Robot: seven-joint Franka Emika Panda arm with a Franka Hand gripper.
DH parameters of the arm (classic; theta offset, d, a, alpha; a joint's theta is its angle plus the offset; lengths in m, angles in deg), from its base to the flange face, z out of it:
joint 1: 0 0.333 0 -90
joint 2: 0 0 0 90
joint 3: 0 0.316 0.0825 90
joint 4: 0 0 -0.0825 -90
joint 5: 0 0.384 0 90
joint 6: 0 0 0.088 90
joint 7: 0 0.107 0 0
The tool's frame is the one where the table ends.
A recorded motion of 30 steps. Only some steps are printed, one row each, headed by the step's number.
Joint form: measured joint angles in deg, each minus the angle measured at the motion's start. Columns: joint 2, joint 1, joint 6, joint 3, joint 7, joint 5, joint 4.
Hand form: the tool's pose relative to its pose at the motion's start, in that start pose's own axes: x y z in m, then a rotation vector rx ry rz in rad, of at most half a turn. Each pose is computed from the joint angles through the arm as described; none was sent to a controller.
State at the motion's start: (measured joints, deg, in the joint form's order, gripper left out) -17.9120 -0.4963 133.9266 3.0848 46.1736 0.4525 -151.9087
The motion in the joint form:
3: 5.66 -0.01 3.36 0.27 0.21 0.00 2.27
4: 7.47 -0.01 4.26 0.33 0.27 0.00 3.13
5: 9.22 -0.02 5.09 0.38 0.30 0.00 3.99
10: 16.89 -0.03 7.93 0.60 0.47 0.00 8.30
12: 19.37 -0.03 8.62 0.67 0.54 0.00 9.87
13: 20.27 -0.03 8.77 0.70 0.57 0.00 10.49
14: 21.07 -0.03 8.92 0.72 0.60 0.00 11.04
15: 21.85 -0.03 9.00 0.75 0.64 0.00 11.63
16: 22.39 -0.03 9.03 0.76 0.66 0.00 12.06
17: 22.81 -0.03 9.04 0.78 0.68 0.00 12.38
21: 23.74 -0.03 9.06 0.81 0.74 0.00 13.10
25: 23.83 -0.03 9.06 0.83 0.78 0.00 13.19
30: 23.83 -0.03 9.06 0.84 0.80 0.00 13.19
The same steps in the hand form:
3: 0.0117 -0.0156 0.0191 0.0023 -0.0030 -0.0018
4: 0.0156 -0.0207 0.0250 0.0028 -0.0047 -0.0021
5: 0.0195 -0.0255 0.0308 0.0031 -0.0065 -0.0025
10: 0.0367 -0.0474 0.0568 0.0019 -0.0182 -0.0037
12: 0.0423 -0.0547 0.0654 0.0010 -0.0227 -0.0036
13: 0.0444 -0.0574 0.0685 0.0000 -0.0250 -0.0036
14: 0.0463 -0.0598 0.0713 -0.0006 -0.0268 -0.0034
15: 0.0482 -0.0623 0.0737 -0.0014 -0.0288 -0.0032
16: 0.0496 -0.0641 0.0754 -0.0020 -0.0302 -0.0030
17: 0.0506 -0.0654 0.0768 -0.0028 -0.0316 -0.0029
21: 0.0528 -0.0683 0.0799 -0.0044 -0.0347 -0.0023
25: 0.0530 -0.0688 0.0801 -0.0043 -0.0348 -0.0020
30: 0.0529 -0.0689 0.0801 -0.0043 -0.0348 -0.0018

